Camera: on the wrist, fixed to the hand. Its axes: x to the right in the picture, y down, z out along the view.
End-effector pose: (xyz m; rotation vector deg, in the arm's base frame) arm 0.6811 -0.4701 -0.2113 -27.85 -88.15 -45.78
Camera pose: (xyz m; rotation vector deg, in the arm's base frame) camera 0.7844 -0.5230 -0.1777 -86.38 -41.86 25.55
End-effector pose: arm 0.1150 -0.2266 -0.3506 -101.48 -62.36 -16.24
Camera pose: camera 0.1953 -0.3076 -0.3107 -123.92 29.69 42.72
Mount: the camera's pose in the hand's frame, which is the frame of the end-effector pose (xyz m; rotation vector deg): 0.0265 0.0453 -0.1088 -4.11 -4.90 92.63
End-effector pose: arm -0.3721 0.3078 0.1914 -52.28 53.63 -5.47
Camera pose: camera -0.4485 0.2560 0.1135 -0.67 77.32 76.64
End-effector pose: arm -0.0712 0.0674 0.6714 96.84 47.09 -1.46
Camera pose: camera -0.0711 0.1722 0.7314 104.25 -42.99 56.97
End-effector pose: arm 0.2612 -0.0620 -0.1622 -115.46 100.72 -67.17
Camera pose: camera 0.1531 -0.0624 -0.1082 -8.71 135.05 -22.05
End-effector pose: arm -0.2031 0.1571 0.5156 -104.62 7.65 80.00
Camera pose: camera -0.1343 0.0664 0.4751 74.93 -87.14 -116.75
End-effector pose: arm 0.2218 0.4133 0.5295 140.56 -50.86 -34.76
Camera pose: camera 0.2776 0.3933 0.6347 54.68 -129.89 -4.57
